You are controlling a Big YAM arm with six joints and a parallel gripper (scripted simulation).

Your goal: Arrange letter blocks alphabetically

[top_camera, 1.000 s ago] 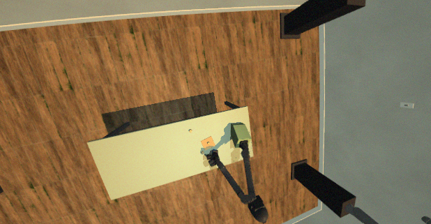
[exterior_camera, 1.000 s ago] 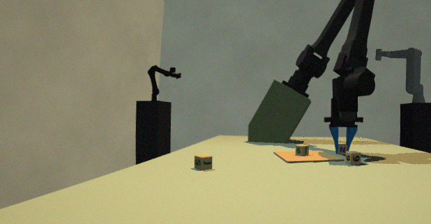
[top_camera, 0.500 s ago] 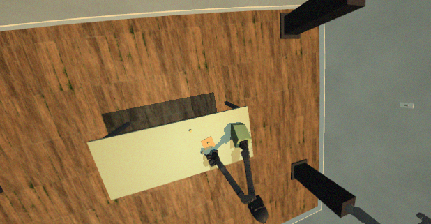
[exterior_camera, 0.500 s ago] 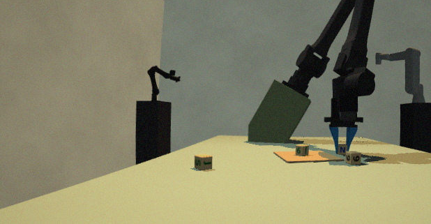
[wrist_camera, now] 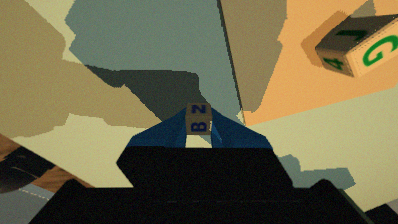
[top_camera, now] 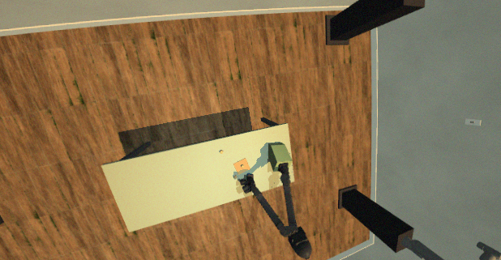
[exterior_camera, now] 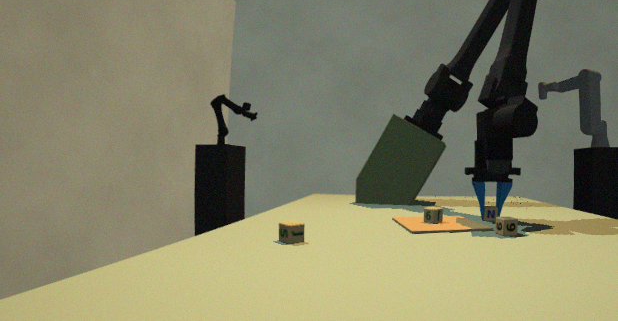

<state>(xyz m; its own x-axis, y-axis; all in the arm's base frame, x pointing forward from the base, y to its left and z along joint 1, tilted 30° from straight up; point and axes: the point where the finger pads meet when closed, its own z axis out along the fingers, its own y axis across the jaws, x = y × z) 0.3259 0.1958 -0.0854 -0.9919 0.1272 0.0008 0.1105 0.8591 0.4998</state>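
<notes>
My gripper is now 11 cm to the left of the orange mat, 6 cm short of it and 1 cm above it. From my hand the other things lie so: block: right at my hand.
</notes>
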